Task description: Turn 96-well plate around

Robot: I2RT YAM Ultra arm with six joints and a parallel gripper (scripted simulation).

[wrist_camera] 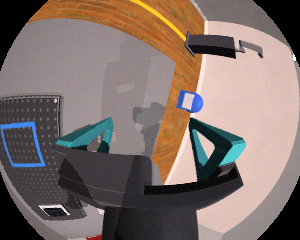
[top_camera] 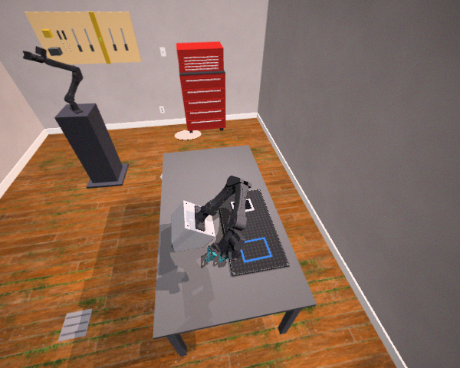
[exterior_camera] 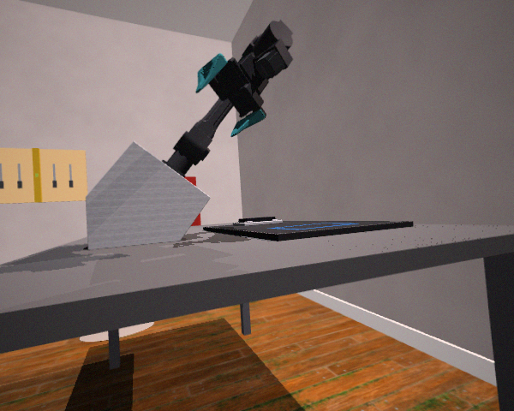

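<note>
Now: the dark 96-well plate 260 mm ahead of my hand, 550 mm to the left of it and 210 mm below it. Also, from my hand: white plate nest N1: 260 mm ahead, 550 mm to the left, 230 mm below.
</note>
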